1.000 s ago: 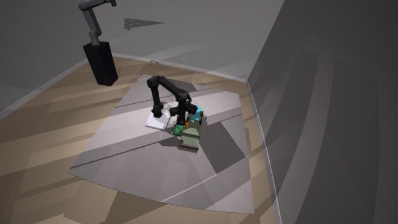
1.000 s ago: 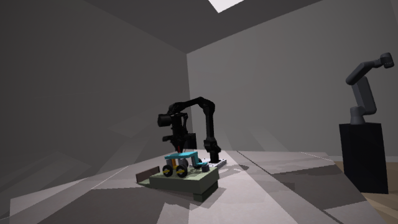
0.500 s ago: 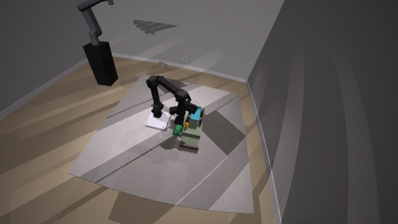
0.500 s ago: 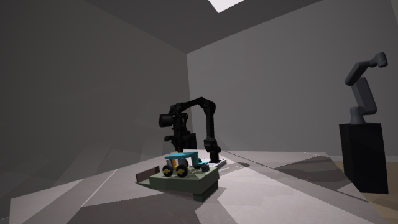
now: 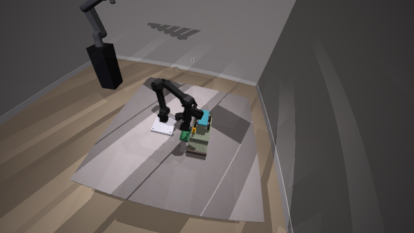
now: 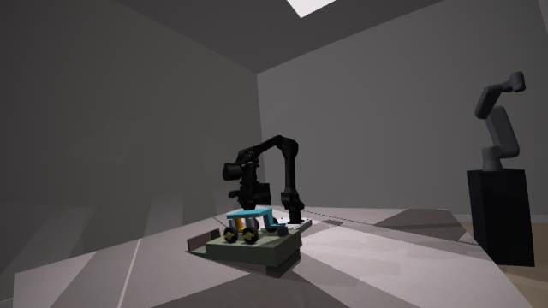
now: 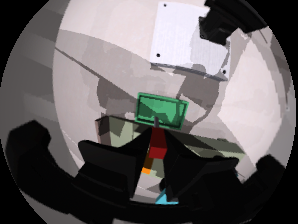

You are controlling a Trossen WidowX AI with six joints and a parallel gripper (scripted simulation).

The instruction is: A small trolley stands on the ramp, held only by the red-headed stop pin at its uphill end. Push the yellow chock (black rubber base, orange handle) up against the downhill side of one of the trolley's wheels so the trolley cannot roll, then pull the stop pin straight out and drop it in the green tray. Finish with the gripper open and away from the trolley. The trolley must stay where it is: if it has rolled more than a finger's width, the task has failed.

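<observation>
My gripper tip is now 6 cm short of the yellow chock, 2 cm to the right of it and 2 cm above it. The rest, counted from my gripper tip: pale green ramp: 12 cm ahead, 10 cm to the left, 6 cm below; then trolley: 12 cm ahead, 10 cm to the left, 1 cm above; then red-headed stop pin: right at my gripper tip.
</observation>
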